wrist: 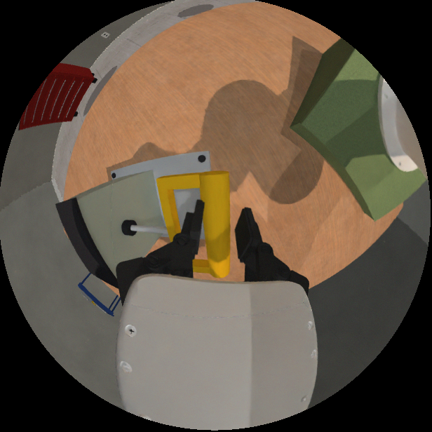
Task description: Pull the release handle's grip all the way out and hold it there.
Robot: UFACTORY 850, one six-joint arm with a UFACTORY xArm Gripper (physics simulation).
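The release handle is a yellow frame (166, 210) with a thick yellow grip (216, 220), in the middle of the wrist view. The frame stands at the right side of a pale green housing (110, 205), over a grey base plate (157, 166). A thin light rod (150, 229) runs from a black collar on the housing towards the frame. My gripper (220, 215) is partly open around the grip. Its left finger is inside the frame, close against the grip. Its right finger stands on the outer side, with a narrow gap to the grip. The left finger hides part of the frame.
A large green angular block (335, 117) stands on the wooden round table (150, 95) at the right, with a white curved part (392, 125) beyond it. A red slatted object (57, 97) is past the table edge at the upper left. A blue frame (97, 300) shows at the lower left.
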